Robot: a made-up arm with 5 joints. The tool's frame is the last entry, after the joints. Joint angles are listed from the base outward. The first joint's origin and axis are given. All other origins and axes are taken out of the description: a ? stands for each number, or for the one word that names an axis. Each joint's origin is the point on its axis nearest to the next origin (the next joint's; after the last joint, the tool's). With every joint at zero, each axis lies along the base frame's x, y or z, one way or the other. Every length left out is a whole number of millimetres.
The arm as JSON. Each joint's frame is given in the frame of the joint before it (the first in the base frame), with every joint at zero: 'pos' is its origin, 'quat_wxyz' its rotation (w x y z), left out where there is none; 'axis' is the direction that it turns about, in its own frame. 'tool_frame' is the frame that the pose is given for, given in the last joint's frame.
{
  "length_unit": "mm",
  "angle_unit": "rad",
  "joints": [
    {
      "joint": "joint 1",
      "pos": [
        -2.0,
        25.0,
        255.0
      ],
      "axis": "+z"
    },
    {
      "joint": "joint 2",
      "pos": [
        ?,
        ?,
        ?
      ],
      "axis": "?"
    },
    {
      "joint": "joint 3",
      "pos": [
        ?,
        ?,
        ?
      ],
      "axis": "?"
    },
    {
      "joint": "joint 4",
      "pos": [
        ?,
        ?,
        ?
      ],
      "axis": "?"
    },
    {
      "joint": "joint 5",
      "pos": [
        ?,
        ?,
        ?
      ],
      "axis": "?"
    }
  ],
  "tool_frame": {
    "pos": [
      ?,
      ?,
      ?
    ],
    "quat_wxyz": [
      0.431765,
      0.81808,
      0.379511,
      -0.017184
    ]
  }
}
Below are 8 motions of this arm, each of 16 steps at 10 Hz.
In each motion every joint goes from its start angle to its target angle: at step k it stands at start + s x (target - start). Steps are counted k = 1, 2, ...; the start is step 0. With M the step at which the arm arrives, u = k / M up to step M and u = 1 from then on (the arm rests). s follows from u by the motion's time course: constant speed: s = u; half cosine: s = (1 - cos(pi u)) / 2; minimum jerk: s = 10 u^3 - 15 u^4 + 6 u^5.
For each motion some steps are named. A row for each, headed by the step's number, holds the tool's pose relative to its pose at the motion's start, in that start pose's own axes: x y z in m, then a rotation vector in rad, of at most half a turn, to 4 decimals.
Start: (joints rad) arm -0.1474 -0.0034 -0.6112 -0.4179 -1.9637
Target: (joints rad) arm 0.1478 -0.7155 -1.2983 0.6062 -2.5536
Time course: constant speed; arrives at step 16
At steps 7, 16:
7: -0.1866 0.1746 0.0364 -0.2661 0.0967 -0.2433
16: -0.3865 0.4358 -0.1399 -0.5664 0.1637 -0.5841

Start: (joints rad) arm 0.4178 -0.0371 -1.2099 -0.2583 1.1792
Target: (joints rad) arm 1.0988 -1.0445 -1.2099 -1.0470 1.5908
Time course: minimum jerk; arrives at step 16
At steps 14, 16:
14: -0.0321 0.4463 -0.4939 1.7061 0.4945 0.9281
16: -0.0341 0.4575 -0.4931 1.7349 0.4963 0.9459

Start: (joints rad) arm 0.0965 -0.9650 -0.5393 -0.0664 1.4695
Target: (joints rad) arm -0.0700 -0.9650 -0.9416 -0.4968 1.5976
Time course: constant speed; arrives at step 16
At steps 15, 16:
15: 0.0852 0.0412 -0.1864 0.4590 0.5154 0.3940
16: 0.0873 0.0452 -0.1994 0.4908 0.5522 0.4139

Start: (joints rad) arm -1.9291 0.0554 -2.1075 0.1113 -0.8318
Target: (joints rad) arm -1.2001 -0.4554 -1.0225 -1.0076 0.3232
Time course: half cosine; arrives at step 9
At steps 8, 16:
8: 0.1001 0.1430 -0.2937 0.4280 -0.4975 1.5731
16: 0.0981 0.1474 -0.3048 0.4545 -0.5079 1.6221

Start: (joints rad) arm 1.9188 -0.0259 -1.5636 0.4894 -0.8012
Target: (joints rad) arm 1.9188 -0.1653 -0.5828 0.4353 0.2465
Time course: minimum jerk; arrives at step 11
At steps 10, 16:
10: -0.0103 -0.3438 -0.2445 0.9875 -0.8055 0.1204
16: -0.0107 -0.3453 -0.2470 0.9926 -0.8123 0.1190

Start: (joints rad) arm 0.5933 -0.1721 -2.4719 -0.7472 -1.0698
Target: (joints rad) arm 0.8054 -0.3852 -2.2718 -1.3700 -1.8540
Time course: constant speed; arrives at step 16
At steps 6, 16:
6: -0.0071 0.0392 0.0251 -0.2778 0.0216 -0.1668
16: -0.0300 0.0961 0.0521 -0.6389 -0.0310 -0.5890

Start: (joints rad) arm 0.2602 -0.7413 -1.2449 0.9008 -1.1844
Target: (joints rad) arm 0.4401 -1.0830 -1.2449 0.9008 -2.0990
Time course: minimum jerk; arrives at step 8
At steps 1, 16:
1: -0.0002 0.0027 -0.0027 -0.0113 0.0100 -0.0081
16: -0.0349 0.1147 -0.2024 -0.6946 0.4842 -0.6004

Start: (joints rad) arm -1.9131 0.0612 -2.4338 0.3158 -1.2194
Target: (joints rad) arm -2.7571 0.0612 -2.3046 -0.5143 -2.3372
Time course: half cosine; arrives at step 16
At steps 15, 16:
15: -0.2568 0.0017 -0.0807 -0.5378 0.5152 -1.7705
16: -0.2592 0.0025 -0.0818 -0.5393 0.5219 -1.7891

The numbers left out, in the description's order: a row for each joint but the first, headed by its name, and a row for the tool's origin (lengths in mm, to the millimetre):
joint 2: xyz 18.0 -29.0 0.0, axis +y
joint 3: xyz 100.0 0.0 394.0, axis +y
joint 4: xyz 101.0 0.0 -387.0, axis +y
joint 5: xyz 68.0 0.0 -70.0, axis -z
tool: xyz 10.0 -22.0 0.0

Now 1 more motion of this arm.
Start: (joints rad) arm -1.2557 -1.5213 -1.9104 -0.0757 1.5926
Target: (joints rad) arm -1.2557 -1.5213 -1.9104 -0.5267 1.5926
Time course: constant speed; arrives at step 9
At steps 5, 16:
5: 0.0046 0.0038 -0.0200 0.1815 0.1574 0.0711
16: 0.0057 0.0095 -0.0357 0.3267 0.2833 0.1280

